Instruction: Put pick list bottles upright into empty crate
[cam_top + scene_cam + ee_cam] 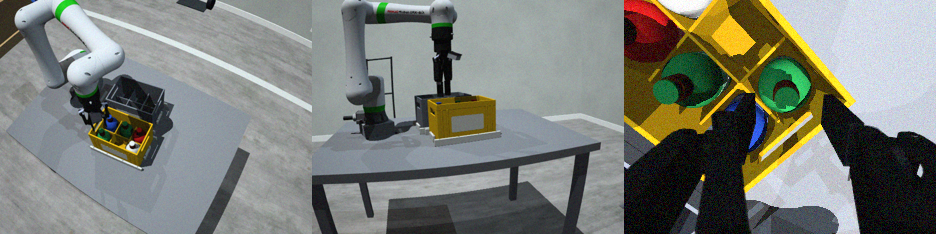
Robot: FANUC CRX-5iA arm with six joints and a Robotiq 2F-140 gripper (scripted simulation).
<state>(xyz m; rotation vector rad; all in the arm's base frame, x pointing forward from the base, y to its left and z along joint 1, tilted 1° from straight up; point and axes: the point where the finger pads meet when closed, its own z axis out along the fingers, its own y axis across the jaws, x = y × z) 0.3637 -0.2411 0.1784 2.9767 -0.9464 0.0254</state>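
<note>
Now: hand 150 mm above the blue bottle, 90 mm to the right of it and 20 mm past it. The rest, counted from my hand: white-labelled bottle (170 mm ahead, 150 mm below, 30 mm to the left); then green bottle (150 mm below, 100 mm to the left, 80 mm ahead); then yellow crate (150 mm below, 80 mm ahead, 60 mm to the left).
</note>
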